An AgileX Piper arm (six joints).
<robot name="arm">
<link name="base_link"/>
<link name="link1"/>
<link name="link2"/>
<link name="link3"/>
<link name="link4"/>
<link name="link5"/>
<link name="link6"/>
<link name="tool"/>
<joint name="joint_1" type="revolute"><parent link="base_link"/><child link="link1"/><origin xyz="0 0 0.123" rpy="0 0 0"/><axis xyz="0 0 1"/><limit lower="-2.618" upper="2.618"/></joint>
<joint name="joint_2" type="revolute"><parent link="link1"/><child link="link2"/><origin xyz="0 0 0" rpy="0 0 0"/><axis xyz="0 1 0"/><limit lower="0" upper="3.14"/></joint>
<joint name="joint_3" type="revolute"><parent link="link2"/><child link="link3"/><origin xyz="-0.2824 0 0.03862" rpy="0 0 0"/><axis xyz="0 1 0"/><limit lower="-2.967" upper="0"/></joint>
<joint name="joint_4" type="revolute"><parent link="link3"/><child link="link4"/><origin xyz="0.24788 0 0.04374" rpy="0 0 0"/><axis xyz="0.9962 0 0.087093"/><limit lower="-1.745" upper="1.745"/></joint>
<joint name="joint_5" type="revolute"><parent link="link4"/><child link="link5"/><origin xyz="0 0 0" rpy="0 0 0"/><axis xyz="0 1 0"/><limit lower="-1.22" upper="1.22"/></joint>
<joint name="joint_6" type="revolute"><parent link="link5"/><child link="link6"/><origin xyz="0.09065 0 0.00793" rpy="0 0 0"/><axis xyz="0.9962 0 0.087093"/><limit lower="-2.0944" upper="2.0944"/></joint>
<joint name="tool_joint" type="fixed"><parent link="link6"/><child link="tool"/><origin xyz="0 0 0" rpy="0 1.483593 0"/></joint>
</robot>
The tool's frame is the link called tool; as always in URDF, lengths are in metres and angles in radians.
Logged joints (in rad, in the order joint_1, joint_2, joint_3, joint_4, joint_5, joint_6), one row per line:
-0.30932 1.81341 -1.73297 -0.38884 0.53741 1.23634
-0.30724 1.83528 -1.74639 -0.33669 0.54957 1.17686
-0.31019 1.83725 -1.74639 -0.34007 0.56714 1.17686
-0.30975 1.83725 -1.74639 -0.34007 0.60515 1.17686
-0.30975 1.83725 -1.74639 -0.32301 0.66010 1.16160
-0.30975 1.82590 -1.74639 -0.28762 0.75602 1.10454
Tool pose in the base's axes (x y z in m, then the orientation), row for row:
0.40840 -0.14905 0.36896 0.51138 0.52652 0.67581 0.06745
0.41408 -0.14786 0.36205 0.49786 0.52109 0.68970 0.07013
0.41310 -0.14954 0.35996 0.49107 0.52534 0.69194 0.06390
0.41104 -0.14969 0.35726 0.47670 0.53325 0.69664 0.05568
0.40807 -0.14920 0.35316 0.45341 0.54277 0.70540 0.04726
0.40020 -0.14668 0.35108 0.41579 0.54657 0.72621 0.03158
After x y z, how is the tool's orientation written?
As a quaternion, w x y z.
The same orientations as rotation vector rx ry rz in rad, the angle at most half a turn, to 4 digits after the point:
1.2671 1.6263 0.1623
1.2614 1.6695 0.1698
1.2755 1.6799 0.1551
1.3029 1.7021 0.1360
1.3400 1.7415 0.1167
1.3726 1.8238 0.0793

